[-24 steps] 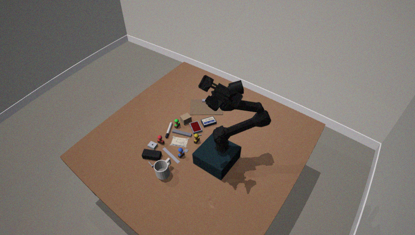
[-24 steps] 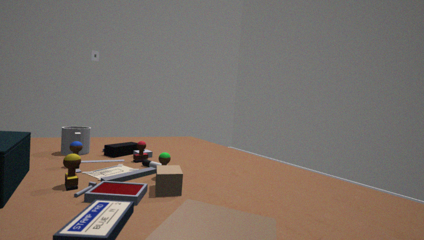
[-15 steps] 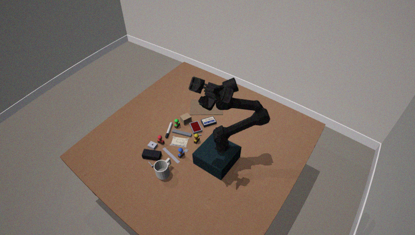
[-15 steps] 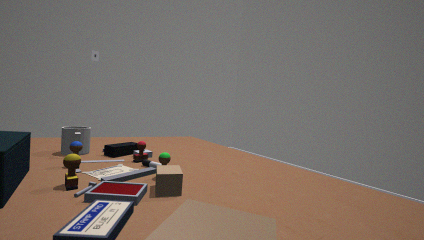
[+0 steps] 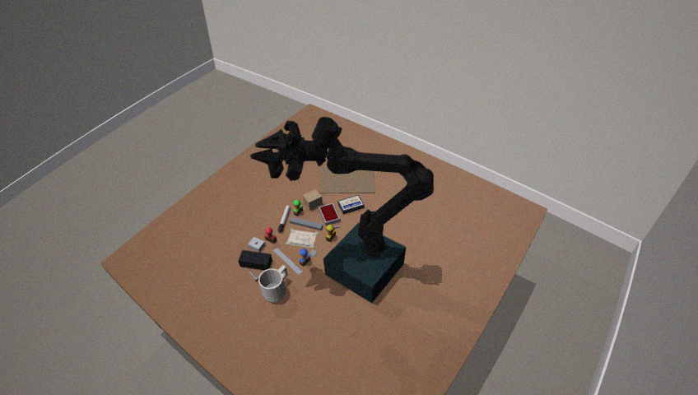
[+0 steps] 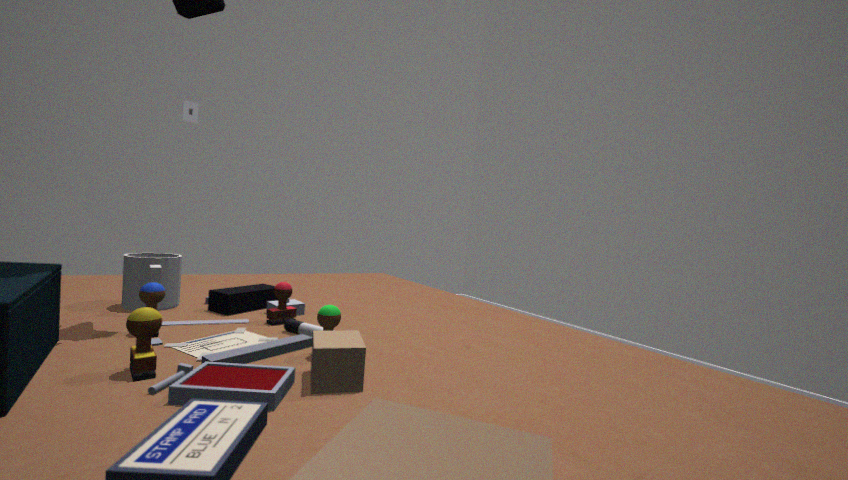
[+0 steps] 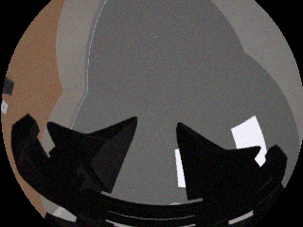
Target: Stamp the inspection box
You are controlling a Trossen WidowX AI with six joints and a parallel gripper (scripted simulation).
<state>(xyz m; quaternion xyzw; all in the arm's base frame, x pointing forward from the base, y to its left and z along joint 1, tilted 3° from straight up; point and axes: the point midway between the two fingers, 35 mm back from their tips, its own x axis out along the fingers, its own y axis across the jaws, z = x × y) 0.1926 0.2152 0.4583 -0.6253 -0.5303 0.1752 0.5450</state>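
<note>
Now: gripper tip 540 mm above the green-knobbed stamp, 250 mm to the left of it and 160 mm short of it. Round my gripper tip: blue-knobbed stamp (540 mm below, 90 mm to the right, 30 mm behind); white mug (520 mm below, 60 mm to the left, 40 mm behind); black box (540 mm below, 100 mm ahead, 30 mm to the left).
</note>
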